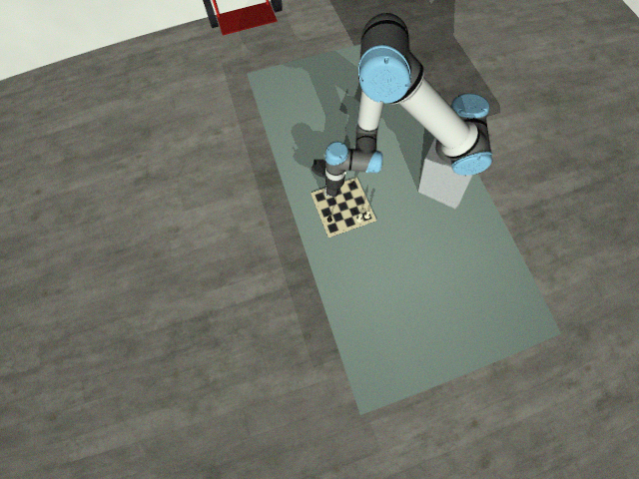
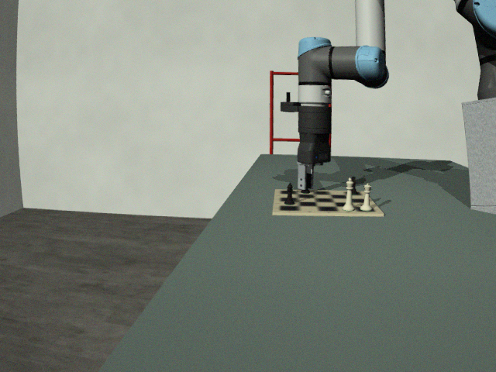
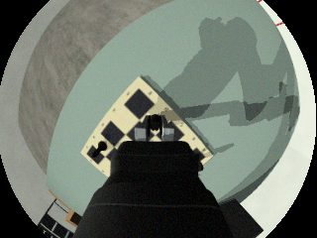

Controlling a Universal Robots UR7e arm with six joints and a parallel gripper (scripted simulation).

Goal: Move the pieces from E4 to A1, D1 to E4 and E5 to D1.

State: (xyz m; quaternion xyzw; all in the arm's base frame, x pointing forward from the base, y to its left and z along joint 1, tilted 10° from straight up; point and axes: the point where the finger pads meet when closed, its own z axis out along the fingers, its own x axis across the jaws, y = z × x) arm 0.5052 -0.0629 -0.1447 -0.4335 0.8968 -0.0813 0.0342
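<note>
Right now the dark piece is 1 cm below my hand. Round my hand: white king (10 cm behind, 15 cm to the left); then white queen (13 cm behind, 14 cm to the left); then chessboard (5 cm behind, 7 cm to the left, 3 cm below).
</note>
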